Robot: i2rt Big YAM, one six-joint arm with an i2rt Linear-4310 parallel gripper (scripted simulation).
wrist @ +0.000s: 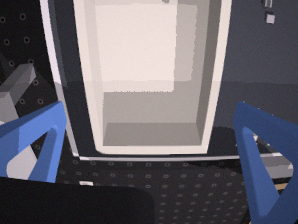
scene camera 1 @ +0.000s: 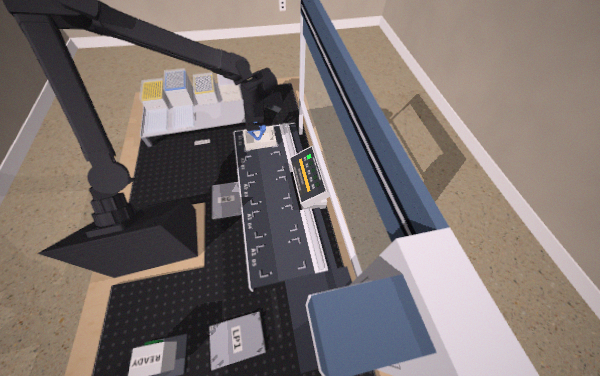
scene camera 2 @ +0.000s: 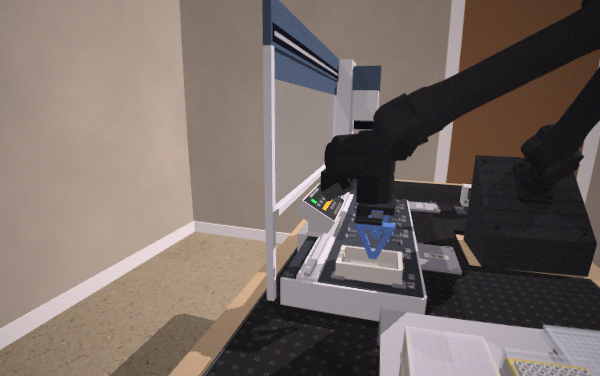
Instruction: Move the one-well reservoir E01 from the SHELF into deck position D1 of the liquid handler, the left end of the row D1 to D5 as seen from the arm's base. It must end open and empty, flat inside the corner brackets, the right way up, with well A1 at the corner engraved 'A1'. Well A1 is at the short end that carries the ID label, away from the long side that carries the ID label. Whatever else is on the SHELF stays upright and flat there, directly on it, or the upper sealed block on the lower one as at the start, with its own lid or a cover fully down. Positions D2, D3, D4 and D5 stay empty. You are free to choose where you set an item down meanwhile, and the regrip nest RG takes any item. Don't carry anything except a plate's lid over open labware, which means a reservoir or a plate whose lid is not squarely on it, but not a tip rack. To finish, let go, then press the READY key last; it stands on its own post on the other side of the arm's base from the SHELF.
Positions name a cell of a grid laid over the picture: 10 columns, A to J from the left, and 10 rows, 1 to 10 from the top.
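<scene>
Gripper (scene camera 2: G7), (wrist: F5), in view.
</scene>
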